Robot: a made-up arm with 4 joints. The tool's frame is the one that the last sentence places. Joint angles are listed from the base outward.
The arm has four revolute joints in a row. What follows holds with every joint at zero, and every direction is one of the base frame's. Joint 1 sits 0.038 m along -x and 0.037 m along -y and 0.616 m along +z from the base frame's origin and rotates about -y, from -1.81 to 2.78 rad. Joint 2 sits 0.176 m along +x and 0.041 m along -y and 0.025 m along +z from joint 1 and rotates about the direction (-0.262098, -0.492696, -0.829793), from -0.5 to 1.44 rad. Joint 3 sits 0.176 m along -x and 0.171 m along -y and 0.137 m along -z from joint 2 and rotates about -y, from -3.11 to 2.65 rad. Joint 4 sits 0.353 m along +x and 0.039 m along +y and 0.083 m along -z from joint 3 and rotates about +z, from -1.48 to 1.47 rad. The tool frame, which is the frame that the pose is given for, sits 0.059 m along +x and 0.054 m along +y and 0.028 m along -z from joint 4; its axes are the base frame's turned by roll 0.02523, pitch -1.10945 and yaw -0.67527 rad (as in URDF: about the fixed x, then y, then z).
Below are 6 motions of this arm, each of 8 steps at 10 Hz.
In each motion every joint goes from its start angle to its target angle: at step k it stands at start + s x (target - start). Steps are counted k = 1, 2, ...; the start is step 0. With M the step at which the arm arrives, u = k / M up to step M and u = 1 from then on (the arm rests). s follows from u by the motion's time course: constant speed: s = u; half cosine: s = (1 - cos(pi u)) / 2; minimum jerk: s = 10 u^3 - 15 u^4 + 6 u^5.
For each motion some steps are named. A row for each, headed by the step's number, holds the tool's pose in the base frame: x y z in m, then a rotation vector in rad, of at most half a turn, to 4 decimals.
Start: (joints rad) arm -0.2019 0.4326 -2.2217 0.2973
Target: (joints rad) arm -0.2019 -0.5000 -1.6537 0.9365
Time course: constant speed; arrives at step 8
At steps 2, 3, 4, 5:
2: -0.3653 -0.0853 0.2407 -0.1912 1.0836 -0.1774
3: -0.3628 -0.1135 0.2517 -0.1186 1.0620 -0.0789
4: -0.3575 -0.1396 0.2618 -0.0383 1.0457 0.0213
5: -0.3496 -0.1634 0.2710 0.0492 1.0349 0.1224

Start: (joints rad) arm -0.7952 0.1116 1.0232 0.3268
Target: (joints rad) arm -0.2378 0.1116 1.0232 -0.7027
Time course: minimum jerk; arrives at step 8
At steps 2, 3, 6, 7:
2: 0.2955 -0.1511 0.5552 -0.2695 -1.4457 -0.4256
3: 0.3090 -0.1603 0.5927 -0.3153 -1.5216 -0.6286
6: 0.3086 -0.2055 0.7301 -0.3217 -1.6620 -1.4339
7: 0.3025 -0.2127 0.7478 -0.3007 -1.6601 -1.5527

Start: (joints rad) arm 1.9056 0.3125 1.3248 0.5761
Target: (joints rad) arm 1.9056 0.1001 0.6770 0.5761
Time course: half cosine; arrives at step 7
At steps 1, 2, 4, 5, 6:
1: -0.3028 -0.1202 0.7016 0.0745 1.8043 0.2833
2: -0.2988 -0.1299 0.7390 0.0508 1.9104 0.2737
4: -0.2618 -0.1470 0.8491 -0.0116 2.2346 0.2316
5: -0.2320 -0.1488 0.8961 -0.0350 2.3885 0.2048
6: -0.2073 -0.1479 0.9258 -0.0485 2.4950 0.1836

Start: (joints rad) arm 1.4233 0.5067 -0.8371 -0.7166
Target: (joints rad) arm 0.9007 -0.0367 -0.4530 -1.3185
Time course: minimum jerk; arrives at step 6
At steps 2, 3, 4, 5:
2: 0.4723 -0.2969 0.7678 -0.2385 -1.1952 -1.9852
3: 0.4793 -0.2827 0.7152 -0.4256 -1.1270 -1.9924
4: 0.4810 -0.2626 0.6623 -0.5878 -1.0594 -1.9825
5: 0.4791 -0.2481 0.6302 -0.6743 -1.0161 -1.9702

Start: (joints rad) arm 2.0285 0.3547 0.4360 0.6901
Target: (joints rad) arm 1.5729 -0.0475 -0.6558 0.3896
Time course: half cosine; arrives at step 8
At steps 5, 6, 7, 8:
5: 0.2403 -0.1518 0.9951 0.0648 -2.5282 -0.3086
6: 0.3328 -0.1385 0.9288 0.0219 -2.2480 -0.2853
7: 0.3841 -0.1315 0.8703 -0.0172 -2.0619 -0.2702
8: 0.3996 -0.1296 0.8474 -0.0327 -1.9967 -0.2648

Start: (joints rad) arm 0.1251 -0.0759 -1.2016 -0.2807
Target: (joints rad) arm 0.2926 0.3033 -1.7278 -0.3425
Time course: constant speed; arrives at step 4
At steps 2, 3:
2: 0.0364 -0.1722 0.0623 -0.8832 0.1201 -0.4920
3: 0.0244 -0.1612 0.0552 -0.8938 0.1990 -0.5552

